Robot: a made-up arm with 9 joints. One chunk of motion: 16 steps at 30 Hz.
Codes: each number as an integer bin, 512 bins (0 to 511) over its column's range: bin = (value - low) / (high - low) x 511, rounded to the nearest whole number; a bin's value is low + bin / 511 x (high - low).
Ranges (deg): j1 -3..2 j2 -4..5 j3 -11..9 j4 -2..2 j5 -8..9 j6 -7..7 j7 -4..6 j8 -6..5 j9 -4..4
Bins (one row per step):
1: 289 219 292 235 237 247 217 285 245
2: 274 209 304 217 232 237 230 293 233
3: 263 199 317 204 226 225 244 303 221
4: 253 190 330 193 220 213 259 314 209
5: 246 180 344 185 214 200 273 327 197
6: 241 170 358 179 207 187 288 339 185
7: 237 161 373 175 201 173 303 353 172
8: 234 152 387 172 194 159 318 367 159
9: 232 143 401 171 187 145 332 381 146
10: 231 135 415 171 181 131 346 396 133
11: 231 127 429 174 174 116 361 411 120
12: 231 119 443 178 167 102 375 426 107
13: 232 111 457 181 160 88 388 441 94
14: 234 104 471 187 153 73 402 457 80
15: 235 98 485 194 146 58 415 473 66
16: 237 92 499 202 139 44 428 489 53
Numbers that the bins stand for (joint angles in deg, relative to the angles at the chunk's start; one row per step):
1: -0.17 -0.14 0.43 -0.16 -0.12 -0.23 0.25 0.14 -0.16
2: -0.32 -0.32 0.90 -0.30 -0.28 -0.51 0.50 0.31 -0.35
3: -0.43 -0.50 1.41 -0.40 -0.48 -0.84 0.77 0.52 -0.54
4: -0.52 -0.65 1.92 -0.49 -0.68 -1.16 1.07 0.76 -0.73
5: -0.59 -0.83 2.46 -0.55 -0.88 -1.52 1.34 1.04 -0.92
6: -0.64 -1.01 3.01 -0.60 -1.11 -1.88 1.64 1.30 -1.10
7: -0.68 -1.16 3.60 -0.63 -1.31 -2.26 1.93 1.60 -1.31
8: -0.71 -1.32 4.15 -0.65 -1.55 -2.64 2.22 1.90 -1.51
9: -0.73 -1.48 4.69 -0.66 -1.78 -3.03 2.50 2.20 -1.71
10: -0.74 -1.62 5.24 -0.66 -1.98 -3.41 2.77 2.52 -1.92
11: -0.74 -1.76 5.79 -0.64 -2.21 -3.82 3.06 2.85 -2.12
12: -0.74 -1.90 6.34 -0.61 -2.44 -4.21 3.34 3.17 -2.32
13: -0.73 -2.05 6.89 -0.58 -2.68 -4.59 3.59 3.49 -2.53
14: -0.71 -2.17 7.43 -0.54 -2.91 -5.00 3.87 3.84 -2.75
15: -0.70 -2.27 7.98 -0.48 -3.14 -5.41 4.12 4.18 -2.97
16: -0.68 -2.38 8.53 -0.42 -3.38 -5.79 4.38 4.53 -3.17

